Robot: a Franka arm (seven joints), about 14 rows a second.
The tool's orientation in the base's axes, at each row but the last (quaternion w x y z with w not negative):
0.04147 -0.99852 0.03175 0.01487
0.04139 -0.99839 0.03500 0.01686
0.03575 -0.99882 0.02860 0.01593
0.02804 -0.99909 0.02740 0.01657
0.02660 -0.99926 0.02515 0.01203
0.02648 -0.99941 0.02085 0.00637
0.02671 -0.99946 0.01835 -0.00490
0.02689 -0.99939 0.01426 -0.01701
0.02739 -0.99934 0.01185 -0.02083
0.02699 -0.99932 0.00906 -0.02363
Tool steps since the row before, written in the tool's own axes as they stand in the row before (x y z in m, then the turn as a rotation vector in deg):
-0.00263 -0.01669 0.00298 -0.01 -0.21 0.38
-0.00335 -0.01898 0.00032 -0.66 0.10 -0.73
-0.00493 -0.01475 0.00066 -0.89 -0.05 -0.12
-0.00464 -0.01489 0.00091 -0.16 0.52 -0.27
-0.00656 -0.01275 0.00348 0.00 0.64 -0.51
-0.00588 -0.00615 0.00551 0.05 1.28 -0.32
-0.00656 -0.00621 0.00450 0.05 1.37 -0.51
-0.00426 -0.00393 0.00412 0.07 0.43 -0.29
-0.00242 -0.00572 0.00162 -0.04 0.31 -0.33
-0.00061 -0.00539 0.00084 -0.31 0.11 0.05
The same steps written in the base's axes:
-0.00163 0.01701 -0.00152 -0.01 0.24 -0.36
-0.00200 0.01912 0.00135 -0.64 -0.12 0.74
-0.00408 0.01501 0.00055 -0.88 0.09 0.15
-0.00383 0.01515 0.00007 -0.18 -0.53 0.25
-0.00598 0.01323 -0.00264 -0.02 -0.67 0.48
-0.00568 0.00667 -0.00510 0.00 -1.30 0.25
-0.00628 0.00668 -0.00422 -0.01 -1.40 0.44
-0.00400 0.00427 -0.00404 0.05 -0.45 0.27
-0.00222 0.00586 -0.00140 -0.06 -0.33 0.31
-0.00048 0.00544 -0.00057 -0.31 -0.10 -0.07

